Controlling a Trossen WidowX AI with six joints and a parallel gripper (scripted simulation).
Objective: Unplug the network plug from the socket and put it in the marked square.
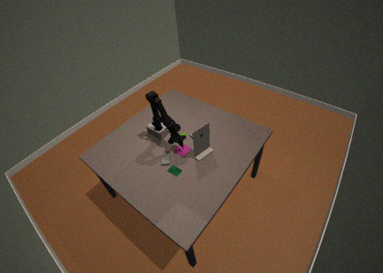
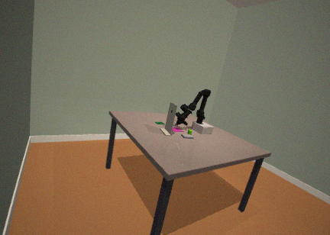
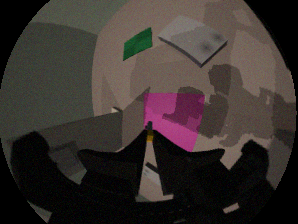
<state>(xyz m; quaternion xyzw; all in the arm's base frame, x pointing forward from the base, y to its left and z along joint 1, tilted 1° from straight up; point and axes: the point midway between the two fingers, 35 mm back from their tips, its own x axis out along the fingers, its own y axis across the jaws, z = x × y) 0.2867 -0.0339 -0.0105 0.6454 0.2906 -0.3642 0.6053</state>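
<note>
Now: the magenta square 10 mm behind my gripper tip and 50 mm below it. From my gripper tip the other things lie so: network plug right at my gripper tip; upright pale panel 160 mm ahead, 70 mm to the left, 80 mm above; green cube 100 mm behind, 130 mm to the left, 30 mm below.
</note>
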